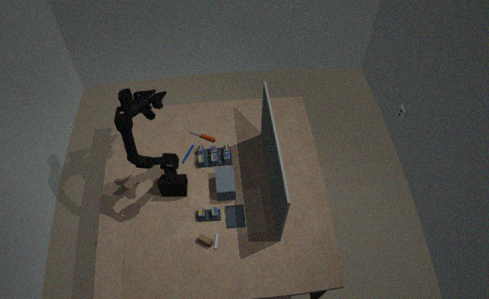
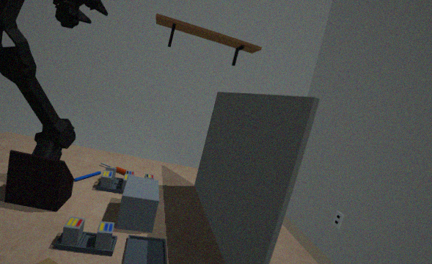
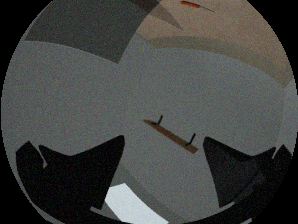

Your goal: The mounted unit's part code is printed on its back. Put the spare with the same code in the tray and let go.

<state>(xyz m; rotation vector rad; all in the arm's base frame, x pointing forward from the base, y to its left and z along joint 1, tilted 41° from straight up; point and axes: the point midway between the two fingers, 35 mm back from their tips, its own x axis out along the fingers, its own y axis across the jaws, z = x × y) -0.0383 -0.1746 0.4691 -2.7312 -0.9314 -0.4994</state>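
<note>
Now: gripper tip 100 mm short of the grey spare, 380 mm to the left of it and 540 mm above it. The rest, counted from my gripper tip: blue pen (60 mm ahead, 40 mm to the left, 580 mm below); then mounted unit (250 mm ahead, 220 mm to the right, 530 mm below); then tall grey panel (490 mm ahead, 240 mm to the right, 360 mm below).
</note>
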